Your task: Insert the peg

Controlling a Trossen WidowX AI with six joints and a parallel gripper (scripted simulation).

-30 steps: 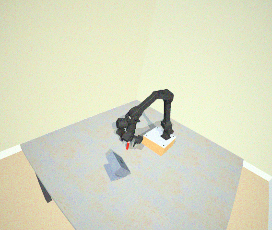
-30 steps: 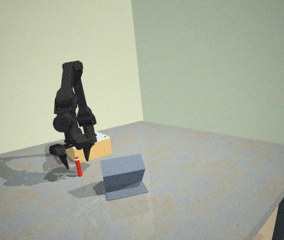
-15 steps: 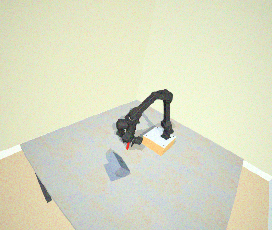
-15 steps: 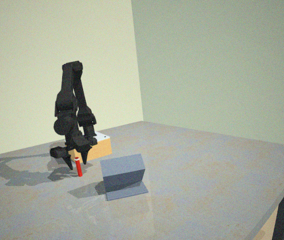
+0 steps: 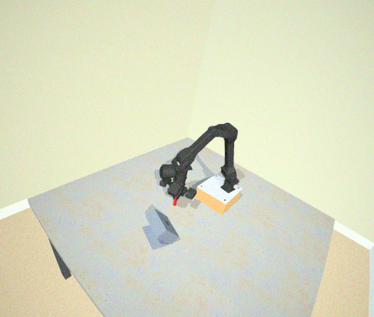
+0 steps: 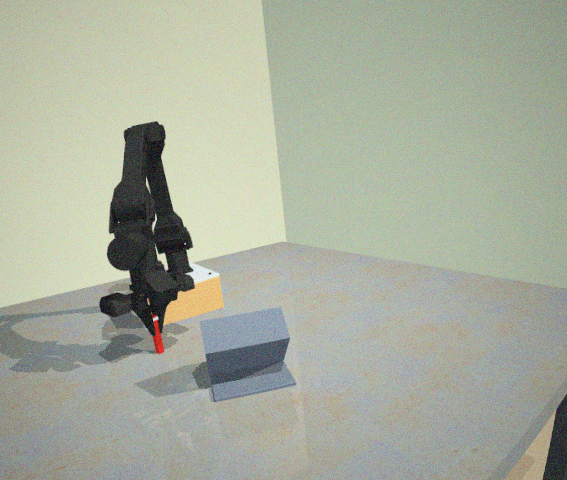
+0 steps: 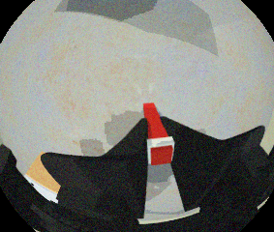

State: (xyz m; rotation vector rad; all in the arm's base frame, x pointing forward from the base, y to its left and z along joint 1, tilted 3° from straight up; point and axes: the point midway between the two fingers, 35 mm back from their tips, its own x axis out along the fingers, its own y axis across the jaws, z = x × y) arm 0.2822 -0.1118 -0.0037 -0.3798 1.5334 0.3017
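Now: the grey sloped panel 180 mm ahead of my gripper tip, 120 mm to the left of it and 20 mm above it. Round my gripper tip: red peg 20 mm above.
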